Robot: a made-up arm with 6 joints.
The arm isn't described. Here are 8 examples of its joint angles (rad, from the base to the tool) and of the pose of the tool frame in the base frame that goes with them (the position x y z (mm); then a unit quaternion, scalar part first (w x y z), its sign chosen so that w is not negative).
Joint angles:
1: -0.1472 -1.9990 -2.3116 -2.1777 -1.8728 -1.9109
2: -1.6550 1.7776 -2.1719 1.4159 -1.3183 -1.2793
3: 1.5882 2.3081 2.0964 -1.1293 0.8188 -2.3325
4: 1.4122 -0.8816 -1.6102 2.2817 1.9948 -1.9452
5: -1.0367 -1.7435 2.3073 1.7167 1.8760 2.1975
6: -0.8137 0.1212 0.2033 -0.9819 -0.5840 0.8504
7: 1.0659 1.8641 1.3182 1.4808 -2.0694 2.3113
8: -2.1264 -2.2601 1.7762 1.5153 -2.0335 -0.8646
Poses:
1: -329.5 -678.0 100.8 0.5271 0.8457 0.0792 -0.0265
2: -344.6 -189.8 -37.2 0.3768 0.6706 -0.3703 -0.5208
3: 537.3 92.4 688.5 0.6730 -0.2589 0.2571 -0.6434
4: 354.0 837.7 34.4 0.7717 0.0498 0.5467 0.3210
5: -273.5 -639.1 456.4 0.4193 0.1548 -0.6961 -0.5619
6: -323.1 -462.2 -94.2 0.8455 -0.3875 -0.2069 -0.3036
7: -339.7 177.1 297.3 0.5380 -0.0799 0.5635 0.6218
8: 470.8 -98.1 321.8 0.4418 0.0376 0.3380 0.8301
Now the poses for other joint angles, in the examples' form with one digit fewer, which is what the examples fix.
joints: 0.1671 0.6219 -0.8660 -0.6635 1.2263 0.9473
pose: -127 -275 -275 0.821 -0.484 0.277 0.121
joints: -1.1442 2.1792 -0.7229 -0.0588 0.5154 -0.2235
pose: 139 -263 560 0.481 0.166 -0.710 0.488
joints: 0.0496 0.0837 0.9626 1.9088 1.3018 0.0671
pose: 100 -90 -289 0.729 -0.303 0.505 0.350
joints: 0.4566 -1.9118 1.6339 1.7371 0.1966 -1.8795
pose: -916 -16 17 0.099 0.532 0.430 -0.722
